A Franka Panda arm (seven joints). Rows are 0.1 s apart.
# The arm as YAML. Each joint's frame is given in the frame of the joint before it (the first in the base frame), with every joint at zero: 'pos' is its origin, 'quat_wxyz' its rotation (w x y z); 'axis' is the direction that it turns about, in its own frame. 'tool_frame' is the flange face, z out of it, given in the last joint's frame.
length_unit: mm
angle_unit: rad
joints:
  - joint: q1
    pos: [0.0, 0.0, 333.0]
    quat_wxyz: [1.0, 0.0, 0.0, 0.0]
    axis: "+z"
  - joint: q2
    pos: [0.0, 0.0, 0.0]
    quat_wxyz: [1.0, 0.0, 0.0, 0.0]
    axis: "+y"
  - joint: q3
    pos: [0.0, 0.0, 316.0]
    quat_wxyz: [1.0, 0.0, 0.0, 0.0]
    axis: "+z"
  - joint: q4
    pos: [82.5, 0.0, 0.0]
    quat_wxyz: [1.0, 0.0, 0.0, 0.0]
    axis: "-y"
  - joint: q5
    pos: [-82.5, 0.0, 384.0]
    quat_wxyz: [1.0, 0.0, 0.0, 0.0]
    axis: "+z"
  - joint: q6
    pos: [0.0, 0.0, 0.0]
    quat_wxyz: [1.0, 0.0, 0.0, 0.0]
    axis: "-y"
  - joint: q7
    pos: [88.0, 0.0, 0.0]
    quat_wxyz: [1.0, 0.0, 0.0, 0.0]
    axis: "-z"
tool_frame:
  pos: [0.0, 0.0, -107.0]
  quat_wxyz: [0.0, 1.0, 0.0, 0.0]
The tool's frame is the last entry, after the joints.
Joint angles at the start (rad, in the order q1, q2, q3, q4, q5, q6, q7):
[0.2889, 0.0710, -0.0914, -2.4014, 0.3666, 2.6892, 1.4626]
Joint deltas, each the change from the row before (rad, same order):
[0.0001, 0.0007, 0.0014, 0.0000, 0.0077, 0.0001, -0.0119]
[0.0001, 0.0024, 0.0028, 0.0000, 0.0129, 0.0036, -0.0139]
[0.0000, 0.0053, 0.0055, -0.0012, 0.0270, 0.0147, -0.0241]
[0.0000, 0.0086, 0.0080, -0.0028, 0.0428, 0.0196, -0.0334]
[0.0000, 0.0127, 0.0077, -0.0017, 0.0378, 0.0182, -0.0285]
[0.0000, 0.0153, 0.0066, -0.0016, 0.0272, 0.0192, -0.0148]
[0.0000, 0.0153, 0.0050, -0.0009, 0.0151, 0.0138, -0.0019]
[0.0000, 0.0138, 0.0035, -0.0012, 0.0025, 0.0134, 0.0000]
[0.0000, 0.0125, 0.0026, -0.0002, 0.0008, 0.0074, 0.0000]
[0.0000, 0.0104, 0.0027, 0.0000, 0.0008, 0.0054, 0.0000]
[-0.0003, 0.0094, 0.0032, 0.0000, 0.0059, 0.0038, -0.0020]
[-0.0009, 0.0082, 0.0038, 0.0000, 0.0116, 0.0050, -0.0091]
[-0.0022, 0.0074, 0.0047, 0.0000, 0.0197, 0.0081, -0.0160]
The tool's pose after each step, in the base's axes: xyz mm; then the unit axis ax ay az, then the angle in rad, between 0 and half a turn. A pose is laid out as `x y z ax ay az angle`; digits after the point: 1 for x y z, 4 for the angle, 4 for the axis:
507.0 90.1 305.3 -0.7072 0.7070 -0.0020 2.8539
507.0 91.0 304.3 -0.7090 0.7052 -0.0010 2.8493
507.1 92.3 302.4 -0.7104 0.7038 -0.0012 2.8367
506.6 93.8 298.4 -0.7105 0.7037 0.0000 2.8206
506.1 95.3 292.7 -0.7102 0.7040 0.0015 2.8103
505.6 96.4 285.8 -0.7076 0.7066 0.0019 2.8059
505.1 97.3 278.8 -0.7040 0.7102 0.0031 2.8081
504.6 98.0 272.5 -0.7033 0.7109 0.0018 2.8134
504.1 98.7 266.8 -0.7032 0.7110 0.0022 2.8203
503.6 99.6 262.0 -0.7033 0.7109 0.0028 2.8263
502.9 100.4 257.5 -0.7026 0.7115 0.0047 2.8307
502.3 100.9 253.6 -0.7026 0.7116 0.0061 2.8319
501.9 100.7 250.3 -0.7020 0.7122 0.0067 2.8285

